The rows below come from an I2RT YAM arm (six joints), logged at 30 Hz.
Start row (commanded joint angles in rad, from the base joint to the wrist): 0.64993 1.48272 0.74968 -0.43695 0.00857 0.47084
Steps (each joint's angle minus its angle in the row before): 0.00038 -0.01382 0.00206 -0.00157 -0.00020 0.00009; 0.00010 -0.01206 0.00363 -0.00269 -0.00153 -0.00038; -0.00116 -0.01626 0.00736 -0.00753 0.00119 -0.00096; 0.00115 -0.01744 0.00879 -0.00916 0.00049 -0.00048; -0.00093 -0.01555 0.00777 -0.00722 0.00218 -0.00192; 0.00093 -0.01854 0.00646 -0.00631 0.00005 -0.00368; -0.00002 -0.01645 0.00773 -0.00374 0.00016 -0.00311; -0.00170 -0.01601 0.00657 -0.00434 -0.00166 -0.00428; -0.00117 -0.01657 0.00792 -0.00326 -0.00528 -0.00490; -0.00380 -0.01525 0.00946 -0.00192 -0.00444 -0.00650; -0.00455 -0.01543 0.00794 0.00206 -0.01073 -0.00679; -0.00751 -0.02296 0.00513 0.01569 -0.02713 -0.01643; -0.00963 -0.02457 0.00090 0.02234 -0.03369 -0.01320; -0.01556 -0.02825 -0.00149 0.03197 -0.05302 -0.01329; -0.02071 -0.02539 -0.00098 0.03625 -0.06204 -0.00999
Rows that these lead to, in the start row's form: 0.65031 1.46890 0.75174 -0.43852 0.00837 0.47093; 0.65041 1.45684 0.75537 -0.44121 0.00684 0.47055; 0.64925 1.44058 0.76273 -0.44874 0.00803 0.46959; 0.65040 1.42314 0.77152 -0.45790 0.00852 0.46911; 0.64947 1.40759 0.77929 -0.46512 0.01070 0.46719; 0.65040 1.38905 0.78575 -0.47143 0.01075 0.46351; 0.65038 1.37260 0.79348 -0.47517 0.01091 0.46040; 0.64868 1.35659 0.80005 -0.47951 0.00925 0.45612; 0.64751 1.34002 0.80797 -0.48277 0.00397 0.45122; 0.64371 1.32477 0.81743 -0.48469 -0.00047 0.44472; 0.63916 1.30934 0.82537 -0.48263 -0.01120 0.43793; 0.63165 1.28638 0.83050 -0.46694 -0.03833 0.42150; 0.62202 1.26181 0.83140 -0.44460 -0.07202 0.40830; 0.60646 1.23356 0.82991 -0.41263 -0.12504 0.39501; 0.58575 1.20817 0.82893 -0.37638 -0.18708 0.38502
